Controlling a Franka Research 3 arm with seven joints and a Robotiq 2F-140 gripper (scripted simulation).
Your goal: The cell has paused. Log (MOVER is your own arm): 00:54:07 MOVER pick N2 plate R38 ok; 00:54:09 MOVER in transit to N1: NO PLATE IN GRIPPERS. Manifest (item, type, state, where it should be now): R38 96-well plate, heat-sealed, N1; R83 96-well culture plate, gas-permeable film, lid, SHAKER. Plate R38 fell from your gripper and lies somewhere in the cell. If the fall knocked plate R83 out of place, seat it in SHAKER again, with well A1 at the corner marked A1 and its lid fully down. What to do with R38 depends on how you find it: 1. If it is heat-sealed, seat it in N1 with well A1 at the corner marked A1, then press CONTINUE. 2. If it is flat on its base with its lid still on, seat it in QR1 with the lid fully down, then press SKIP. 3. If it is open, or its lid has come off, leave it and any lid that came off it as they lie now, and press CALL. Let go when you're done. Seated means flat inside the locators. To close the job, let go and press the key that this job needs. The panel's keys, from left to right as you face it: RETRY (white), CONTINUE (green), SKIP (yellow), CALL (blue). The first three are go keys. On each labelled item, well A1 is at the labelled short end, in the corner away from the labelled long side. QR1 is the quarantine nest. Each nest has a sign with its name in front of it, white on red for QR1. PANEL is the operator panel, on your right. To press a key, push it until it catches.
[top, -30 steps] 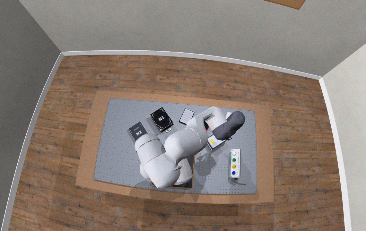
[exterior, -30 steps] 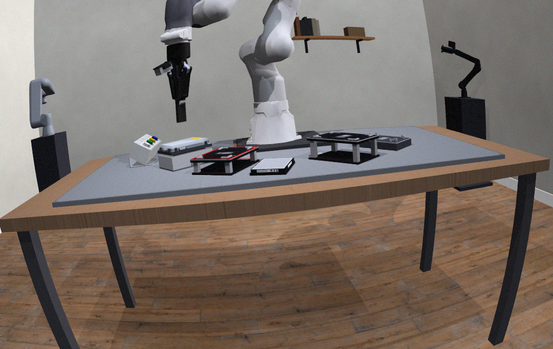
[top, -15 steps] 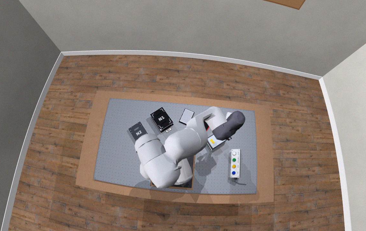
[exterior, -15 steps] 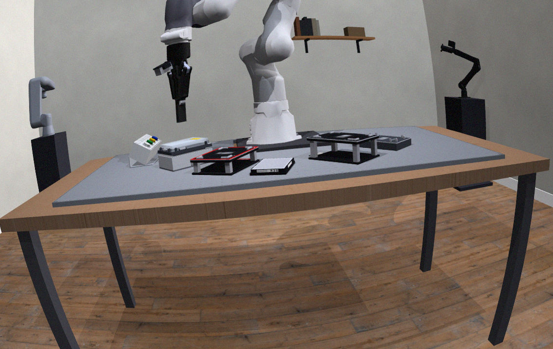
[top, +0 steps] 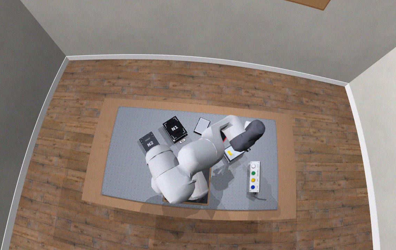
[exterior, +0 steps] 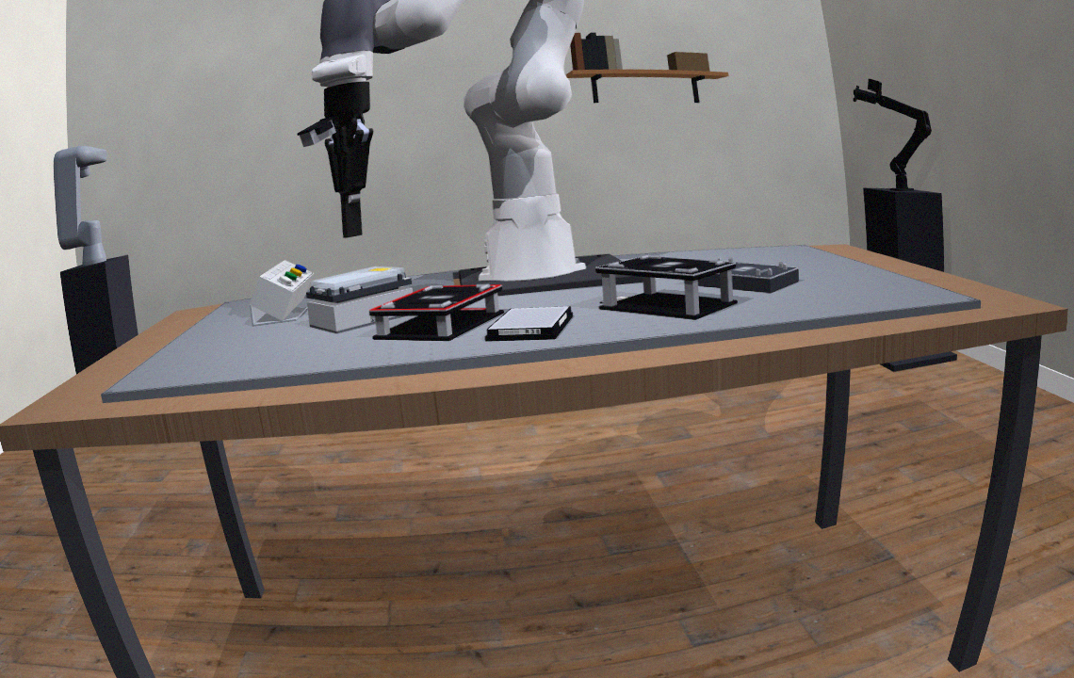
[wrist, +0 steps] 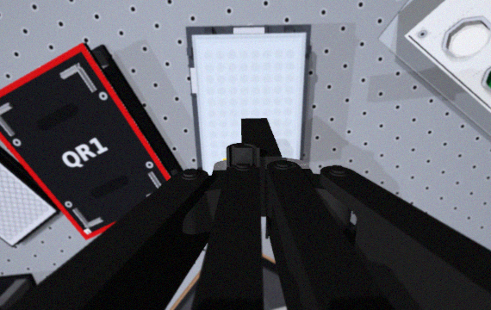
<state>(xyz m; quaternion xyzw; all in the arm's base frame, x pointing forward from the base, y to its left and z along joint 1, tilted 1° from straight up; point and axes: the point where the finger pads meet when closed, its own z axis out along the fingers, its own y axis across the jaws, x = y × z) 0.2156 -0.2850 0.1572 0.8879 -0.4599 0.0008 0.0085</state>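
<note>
Right now the plate R38 is 24 cm to the left of my hand, 18 cm ahead of it and 16 cm below it. Round my hand: QR1 nest 13 cm below, 12 cm to the left, 11 cm ahead; retry key 14 cm to the right, 10 cm below, 10 cm behind; skip key 20 cm behind, 14 cm to the right, 10 cm below.
</note>
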